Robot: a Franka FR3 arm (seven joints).
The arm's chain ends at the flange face. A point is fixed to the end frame.
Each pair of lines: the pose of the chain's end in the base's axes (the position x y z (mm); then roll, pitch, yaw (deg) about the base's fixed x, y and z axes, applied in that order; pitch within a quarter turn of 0, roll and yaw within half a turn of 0), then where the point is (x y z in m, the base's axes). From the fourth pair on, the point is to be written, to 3 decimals.
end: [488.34 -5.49 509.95 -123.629 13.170 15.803]
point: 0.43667 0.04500 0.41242
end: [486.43 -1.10 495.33 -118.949 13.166 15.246]
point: 0.43430 0.05814 0.40311
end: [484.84 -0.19 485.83 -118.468 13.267 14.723]
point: 0.43302 0.06030 0.39425
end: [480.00 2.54 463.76 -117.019 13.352 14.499]
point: 0.428 0.066 0.374
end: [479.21 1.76 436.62 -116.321 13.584 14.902]
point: 0.426 0.066 0.348
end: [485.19 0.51 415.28 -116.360 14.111 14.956]
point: 0.432 0.064 0.327
